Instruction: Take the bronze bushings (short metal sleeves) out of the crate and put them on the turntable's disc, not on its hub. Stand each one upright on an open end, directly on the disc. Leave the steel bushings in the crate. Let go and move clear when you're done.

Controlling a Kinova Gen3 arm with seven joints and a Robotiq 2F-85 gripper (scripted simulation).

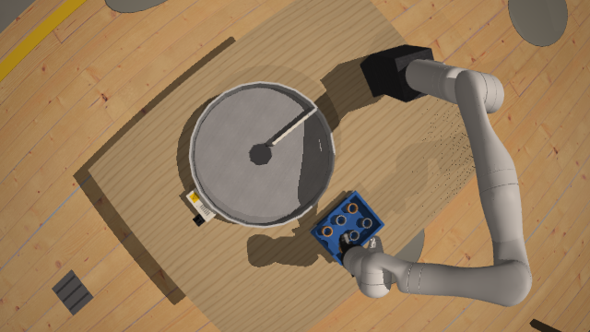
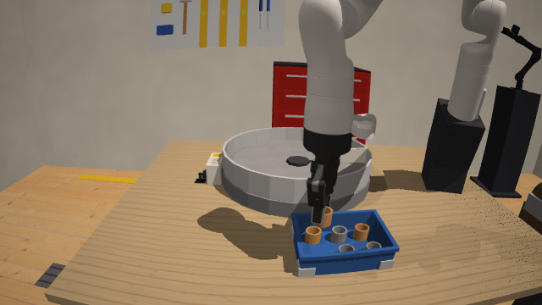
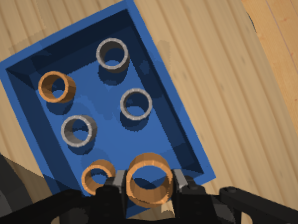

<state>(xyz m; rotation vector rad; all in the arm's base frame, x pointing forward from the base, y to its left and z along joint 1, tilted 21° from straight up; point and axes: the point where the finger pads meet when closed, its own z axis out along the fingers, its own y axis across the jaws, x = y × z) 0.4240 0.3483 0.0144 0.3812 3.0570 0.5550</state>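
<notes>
My hand is 60 mm short of the grey turntable disc, 360 mm to the left of it and 60 mm above it. Round my hand: blue crate (50 mm behind, 30 mm to the right, 90 mm below).
</notes>
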